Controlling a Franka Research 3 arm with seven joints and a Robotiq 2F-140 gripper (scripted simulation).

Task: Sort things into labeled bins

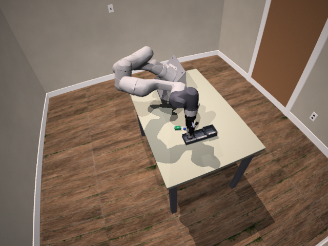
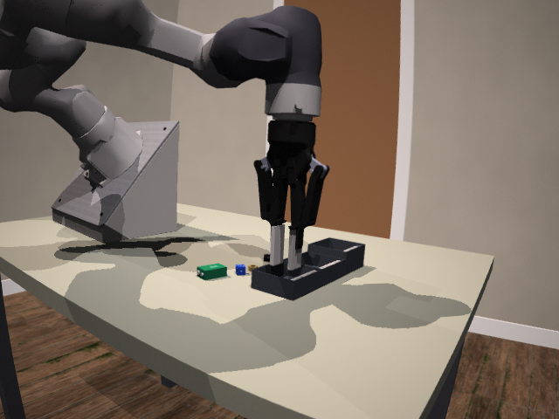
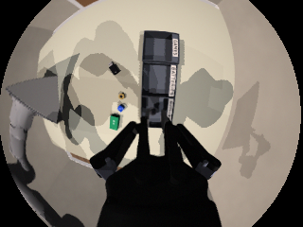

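Now: the tan ring 10 cm behind my hand, 4 cm to the left of it and 7 cm below it. Also, from my hand: green block (13 cm behind, 6 cm to the right, 6 cm below); then small blue cube (10 cm behind, 6 cm below); then joined bins (8 cm to the left, 5 cm below).
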